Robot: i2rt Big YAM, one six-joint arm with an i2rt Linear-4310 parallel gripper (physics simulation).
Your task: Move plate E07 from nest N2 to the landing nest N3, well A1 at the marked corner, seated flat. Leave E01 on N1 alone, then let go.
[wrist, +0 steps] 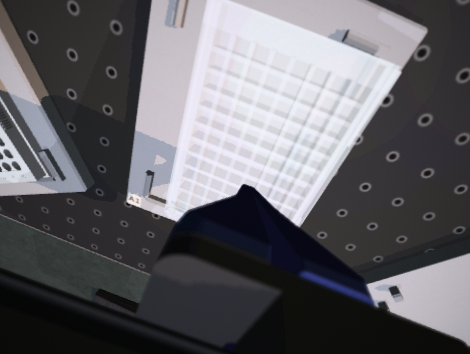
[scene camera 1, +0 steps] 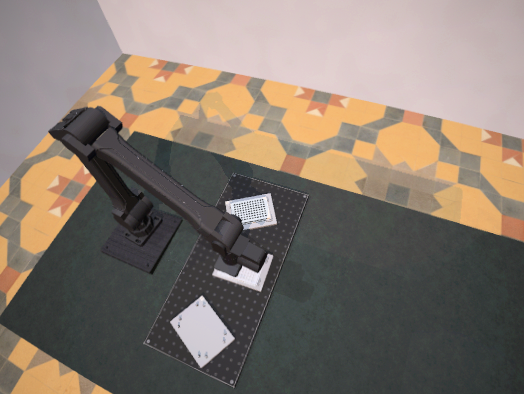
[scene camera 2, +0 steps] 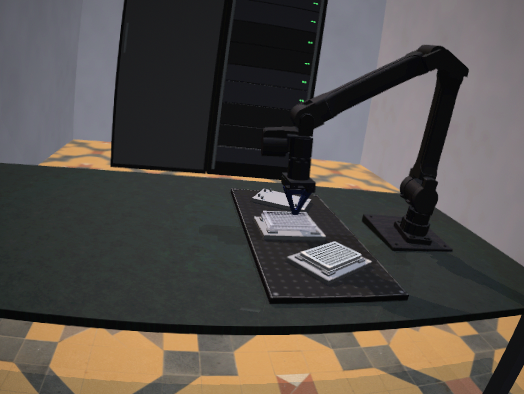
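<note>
A clear, pale well plate [scene camera 1: 249,276] [scene camera 2: 289,221] [wrist: 270,115], E07 by its place, sits on the middle nest [scene camera 2: 280,234] [wrist: 160,100], with an A1 label at one corner in the wrist view. My gripper [scene camera 2: 296,212] [wrist: 243,195] is shut and empty, pointing down, its tips over or close to the plate; any contact cannot be told. In scene camera 1 the arm hides the fingers. The landing nest [scene camera 1: 202,331] [scene camera 2: 280,199] [wrist: 435,300] is a bare white plate with small posts. A white plate with dark wells [scene camera 1: 250,210] [scene camera 2: 332,255], E01 by its place, sits on the other end nest [scene camera 2: 330,276] [wrist: 75,185].
The three nests lie at different angles on a black perforated board [scene camera 1: 295,200] [scene camera 2: 280,292]. The arm's base plate [scene camera 1: 150,262] [scene camera 2: 385,237] stands on the dark table beside the board. A dark cabinet [scene camera 2: 167,85] stands behind the table.
</note>
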